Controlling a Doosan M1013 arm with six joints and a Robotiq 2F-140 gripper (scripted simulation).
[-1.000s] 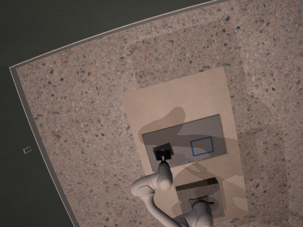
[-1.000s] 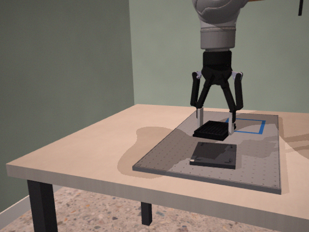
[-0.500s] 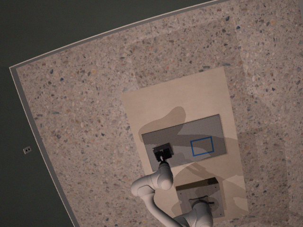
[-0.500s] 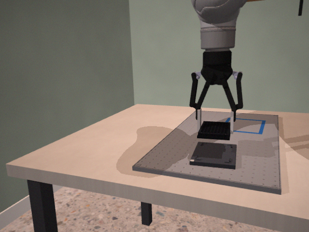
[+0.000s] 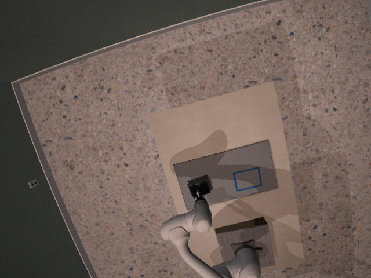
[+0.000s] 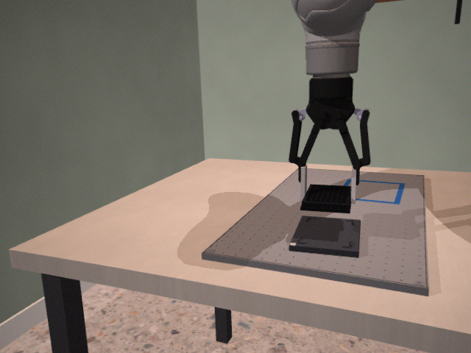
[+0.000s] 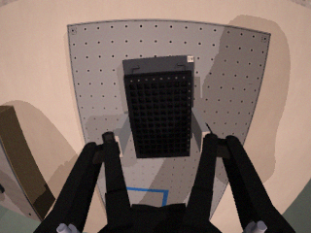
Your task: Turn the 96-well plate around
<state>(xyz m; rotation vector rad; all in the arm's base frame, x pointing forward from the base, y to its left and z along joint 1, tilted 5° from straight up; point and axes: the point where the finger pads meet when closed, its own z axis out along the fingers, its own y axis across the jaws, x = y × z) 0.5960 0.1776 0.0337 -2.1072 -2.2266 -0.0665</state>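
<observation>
Right now the black 96-well plate is 2 cm below my hand. The rest, counted from my hand: small white A1 mark (5 cm ahead, 8 cm to the left, 9 cm below); then plate nest N1 (10 cm below).
</observation>
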